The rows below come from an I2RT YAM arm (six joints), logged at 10 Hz.
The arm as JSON. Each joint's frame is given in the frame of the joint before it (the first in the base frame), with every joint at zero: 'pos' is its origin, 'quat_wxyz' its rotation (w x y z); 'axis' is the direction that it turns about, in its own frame. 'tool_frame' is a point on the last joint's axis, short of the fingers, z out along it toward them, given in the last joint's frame.
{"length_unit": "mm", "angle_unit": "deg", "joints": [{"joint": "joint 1", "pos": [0.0, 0.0, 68.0], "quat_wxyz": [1.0, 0.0, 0.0, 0.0], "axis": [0.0, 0.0, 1.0]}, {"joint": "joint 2", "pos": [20.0, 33.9, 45.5], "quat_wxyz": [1.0, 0.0, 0.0, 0.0], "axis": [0.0, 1.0, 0.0]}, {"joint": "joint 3", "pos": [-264.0, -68.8, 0.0], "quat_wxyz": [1.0, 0.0, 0.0, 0.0], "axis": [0.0, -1.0, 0.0]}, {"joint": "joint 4", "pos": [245.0, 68.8, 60.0], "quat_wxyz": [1.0, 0.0, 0.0, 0.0], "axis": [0.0, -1.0, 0.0]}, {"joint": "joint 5", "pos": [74.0, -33.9, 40.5], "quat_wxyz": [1.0, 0.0, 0.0, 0.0], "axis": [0.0, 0.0, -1.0]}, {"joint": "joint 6", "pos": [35.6, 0.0, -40.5], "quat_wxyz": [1.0, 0.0, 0.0, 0.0], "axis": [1.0, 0.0, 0.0]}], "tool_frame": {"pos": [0.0, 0.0, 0.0], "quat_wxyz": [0.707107, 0.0, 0.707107, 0.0]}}
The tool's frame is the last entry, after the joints.
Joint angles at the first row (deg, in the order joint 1, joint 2, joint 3, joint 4, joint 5, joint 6):
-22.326 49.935 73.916 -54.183 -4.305 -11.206
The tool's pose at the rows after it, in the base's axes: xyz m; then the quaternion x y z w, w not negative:
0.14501, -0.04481, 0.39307, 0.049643, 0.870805, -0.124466, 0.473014
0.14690, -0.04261, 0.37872, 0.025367, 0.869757, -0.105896, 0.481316
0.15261, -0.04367, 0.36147, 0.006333, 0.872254, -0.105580, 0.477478
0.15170, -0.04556, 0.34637, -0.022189, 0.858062, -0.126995, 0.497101
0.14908, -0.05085, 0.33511, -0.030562, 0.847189, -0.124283, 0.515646
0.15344, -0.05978, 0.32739, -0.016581, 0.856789, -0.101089, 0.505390
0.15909, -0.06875, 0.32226, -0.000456, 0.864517, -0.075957, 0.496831
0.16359, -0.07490, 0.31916, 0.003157, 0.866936, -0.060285, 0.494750
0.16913, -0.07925, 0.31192, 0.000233, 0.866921, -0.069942, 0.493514
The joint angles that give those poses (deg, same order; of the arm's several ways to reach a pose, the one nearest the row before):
-16.963 48.999 68.269 -50.710 0.889 -10.936
-16.698 47.385 63.941 -47.529 -2.246 -12.085
-16.698 46.885 59.611 -44.232 -3.252 -14.044
-17.670 44.210 53.999 -38.137 -4.244 -18.099
-20.699 42.283 49.978 -33.922 -8.279 -19.675
-23.873 44.137 49.395 -33.897 -12.050 -18.924
-26.507 46.577 49.548 -33.855 -15.445 -17.773
-28.106 48.329 49.624 -33.238 -17.999 -17.643
-28.383 49.485 48.238 -30.580 -17.448 -18.594

